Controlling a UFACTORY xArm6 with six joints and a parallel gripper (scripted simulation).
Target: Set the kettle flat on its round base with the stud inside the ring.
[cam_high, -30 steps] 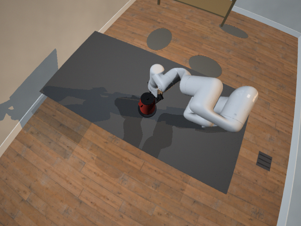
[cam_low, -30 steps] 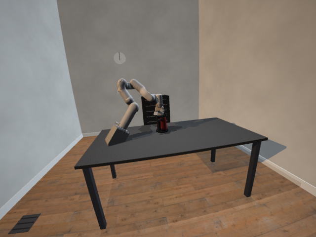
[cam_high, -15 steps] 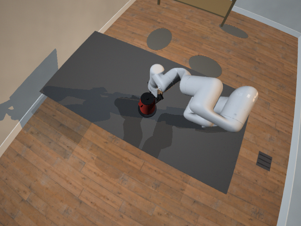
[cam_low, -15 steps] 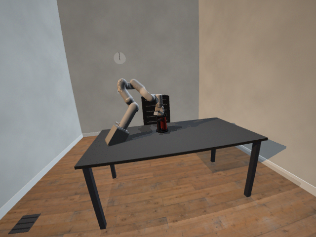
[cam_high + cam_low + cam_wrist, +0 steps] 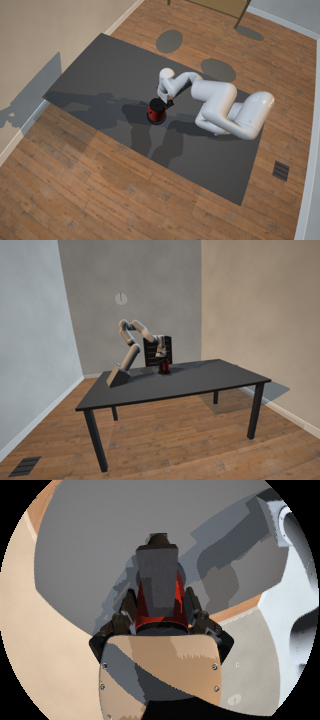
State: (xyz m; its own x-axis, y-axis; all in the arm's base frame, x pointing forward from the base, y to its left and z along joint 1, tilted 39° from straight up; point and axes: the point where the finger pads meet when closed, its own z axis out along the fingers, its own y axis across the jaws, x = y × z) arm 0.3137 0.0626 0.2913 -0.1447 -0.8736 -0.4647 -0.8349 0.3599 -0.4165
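Now: the red kettle 5 cm below my hand, 3 cm to the left of it and 1 cm ahead of it. Round my hand: round black base 15 cm below, 7 cm to the left, 1 cm ahead.
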